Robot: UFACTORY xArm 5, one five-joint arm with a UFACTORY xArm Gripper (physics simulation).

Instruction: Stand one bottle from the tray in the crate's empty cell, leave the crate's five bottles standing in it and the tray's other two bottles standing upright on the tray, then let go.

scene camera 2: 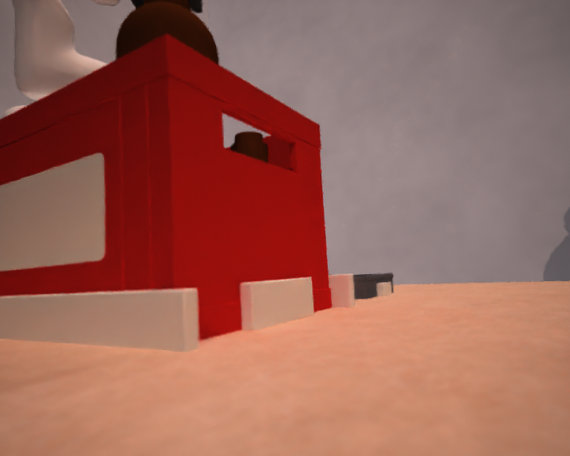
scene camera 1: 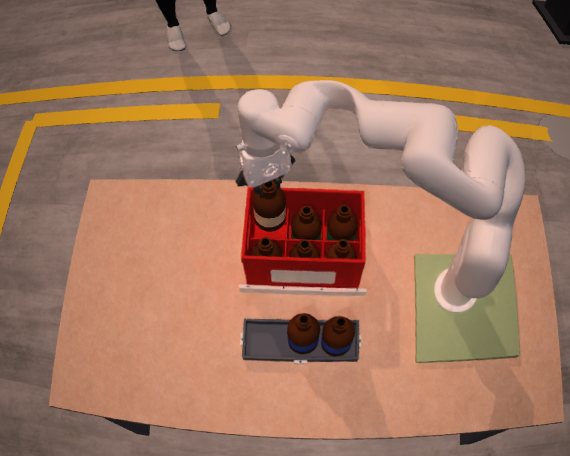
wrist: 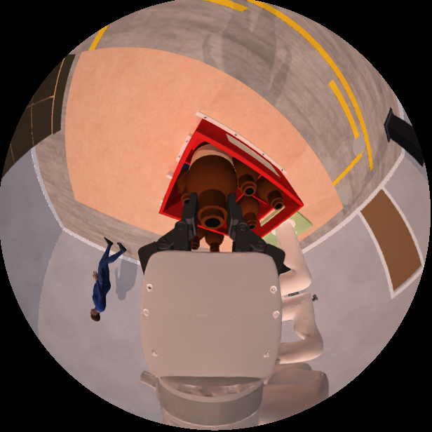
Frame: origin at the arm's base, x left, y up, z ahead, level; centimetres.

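Where they show: gripper, fingertip midpoint: point(scene camera 2: 165, 2) point(scene camera 1: 267, 188); arm's base, origin of the base link: point(scene camera 1: 456, 290).
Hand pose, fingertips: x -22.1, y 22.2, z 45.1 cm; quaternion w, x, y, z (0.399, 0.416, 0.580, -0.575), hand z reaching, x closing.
Note:
Things, the pixels of their top centre, and the offset from my fingertips. "spot": a spot on its surface instead. Level surfaces: height alone.
- brown bottle with a cream label, middle of its top: point(scene camera 1: 267, 183) dx +0.3, dy +2.8, dz -0.1 cm
- red crate, middle of its top: point(scene camera 2: 146, 132) point(scene camera 1: 305, 223) dx +5.9, dy -6.8, dz -7.5 cm
- grey tray, surface spot: point(scene camera 1: 265, 340) spot: dx +27.1, dy -23.8, dz +4.7 cm
- table, its level: dy -24.3 cm
My gripper point(scene camera 1: 269, 184) point(wrist: 212, 201) is shut on the neck of a brown bottle with a cream label point(scene camera 1: 269, 205) point(scene camera 2: 165, 30) point(wrist: 212, 172). It is about upright at the rear left cell of the red crate point(scene camera 1: 255, 275) point(scene camera 2: 250, 225) point(wrist: 200, 128). Its shoulder stands above the rim in scene camera 2; its lower part is inside the crate and its base is hidden there. Brown bottles stand in the rear middle point(scene camera 1: 306, 226), rear right point(scene camera 1: 343, 223) and all three front cells. Two blue-labelled bottles point(scene camera 1: 303, 332) point(scene camera 1: 338, 335) stand upright on the grey tray point(scene camera 1: 265, 340), its left part bare.
White strips point(scene camera 1: 302, 290) point(scene camera 2: 100, 317) lie along the crate's foot. The arm's base stands on a green mat point(scene camera 1: 432, 335) at the right of the table point(scene camera 1: 150, 300). The crate's walls and dividers surround the held bottle. A person point(wrist: 102, 280) stands beyond the table.

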